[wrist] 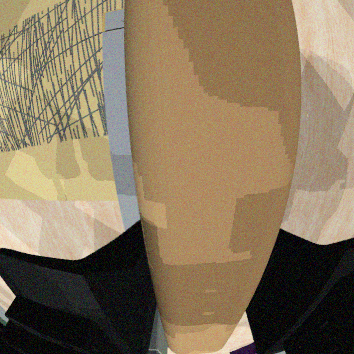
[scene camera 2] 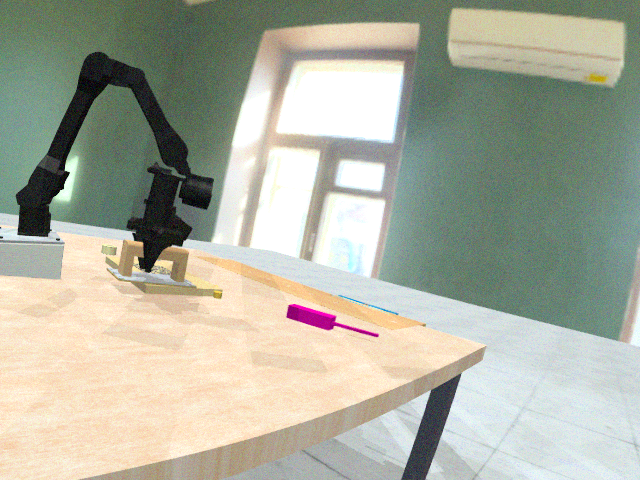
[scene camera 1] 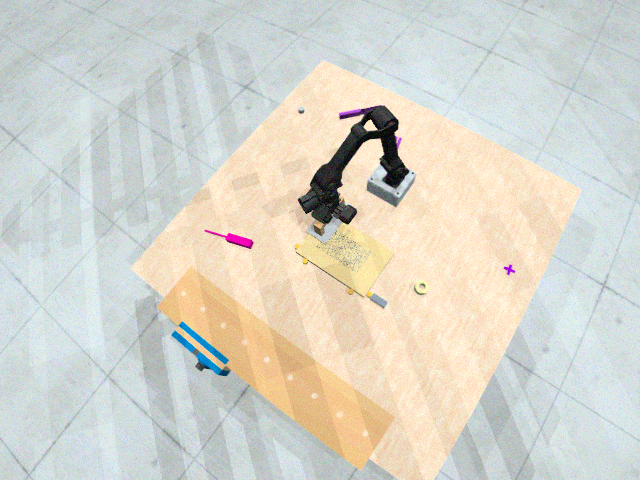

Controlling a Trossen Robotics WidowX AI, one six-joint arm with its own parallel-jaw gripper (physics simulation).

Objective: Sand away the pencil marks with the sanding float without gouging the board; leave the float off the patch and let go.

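Frame: origin at the arm's base, x back, y right, z up, level; metres.
Seen in the pictures: gripper, between the fingertips: (scene camera 2: 144,270) (scene camera 1: 332,213); arm's base, origin of its link: (scene camera 2: 32,233) (scene camera 1: 393,179).
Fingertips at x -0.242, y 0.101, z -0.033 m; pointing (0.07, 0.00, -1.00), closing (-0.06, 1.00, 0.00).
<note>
Pixels of each thing's top centre, then the offset from my fingertips to it. "spot": a spot on its surface instead.
- tan handle, a spot on its surface: (wrist: 215,150) (scene camera 2: 167,246) spot: dx -0.048, dy -0.005, dz +0.056 m
- flat grey plate, centre of its top: (wrist: 191,169) (scene camera 2: 151,276) (scene camera 1: 330,218) dx -0.019, dy -0.002, dz -0.011 m
- yellow board, centre of its top: (wrist: 18,74) (scene camera 2: 158,271) (scene camera 1: 344,251) dx -0.085, dy -0.124, dz -0.024 m
- magenta screwdriver, centre of its top: (scene camera 2: 334,316) (scene camera 1: 226,236) dx -0.315, dy +0.261, dz -0.014 m
- grey block, centre of its top: (scene camera 1: 379,300) dx -0.151, dy -0.328, dz -0.028 m
- pale yellow ring, centre of its top: (scene camera 2: 109,245) (scene camera 1: 422,286) dx -0.021, dy -0.418, dz -0.017 m
- purple cross, a spot on its surface: (scene camera 1: 509,269) spot: dx +0.237, dy -0.636, dz -0.035 m
- purple bar, centre of its top: (scene camera 1: 360,108) dx +0.472, dy +0.225, dz +0.002 m
The sanding float has a tan handle (scene camera 1: 318,227) (scene camera 2: 175,252) (wrist: 215,150) on a flat grey plate (scene camera 1: 324,235) (scene camera 2: 149,279) (wrist: 115,85). My gripper (scene camera 1: 333,212) (scene camera 2: 148,267) (wrist: 193,210) is shut on the handle. The plate overlaps an edge of the yellow board (scene camera 1: 379,253) (scene camera 2: 206,291) (wrist: 30,175) and partly hangs past it. Whether it touches the board cannot be told. Dark pencil marks (scene camera 1: 354,253) (scene camera 2: 160,269) (wrist: 45,85) form a dense patch on the board. In the wrist view the plate's left edge borders the marks; the handle hides what lies beneath.
A magenta screwdriver (scene camera 1: 239,240) (scene camera 2: 310,316) lies beside the board. A grey block (scene camera 1: 377,300) lies at the board's corner, near a pale yellow ring (scene camera 1: 421,287) (scene camera 2: 108,249). A purple cross (scene camera 1: 509,269), a purple bar (scene camera 1: 351,113) and an orange strip (scene camera 1: 289,361) are farther off.
</note>
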